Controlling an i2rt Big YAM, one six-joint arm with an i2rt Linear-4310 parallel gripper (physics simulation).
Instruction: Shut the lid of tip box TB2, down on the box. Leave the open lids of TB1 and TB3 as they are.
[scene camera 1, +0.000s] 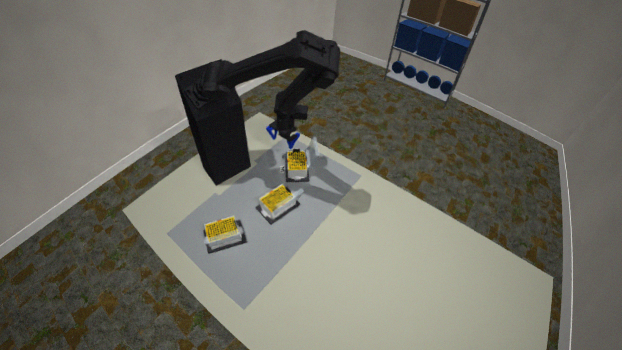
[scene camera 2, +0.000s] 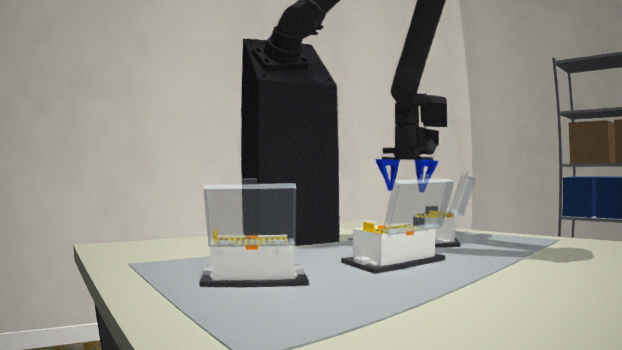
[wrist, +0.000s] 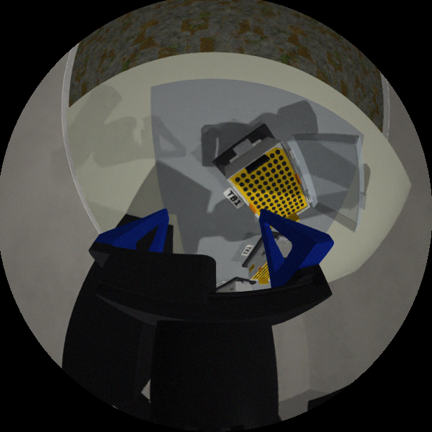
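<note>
TB2 is the middle white box with yellow tips; its clear lid stands open. In the wrist view, TB2 is partly hidden behind a finger. TB1 is the far box, its lid open. TB3 is the near box, its lid upright. My gripper is open and empty, above the mat near TB1 and behind TB2's lid in scene camera 2.
The boxes stand in a row on a grey mat on the pale table. The black arm pedestal stands beside the row. A shelf rack stands beyond the table.
</note>
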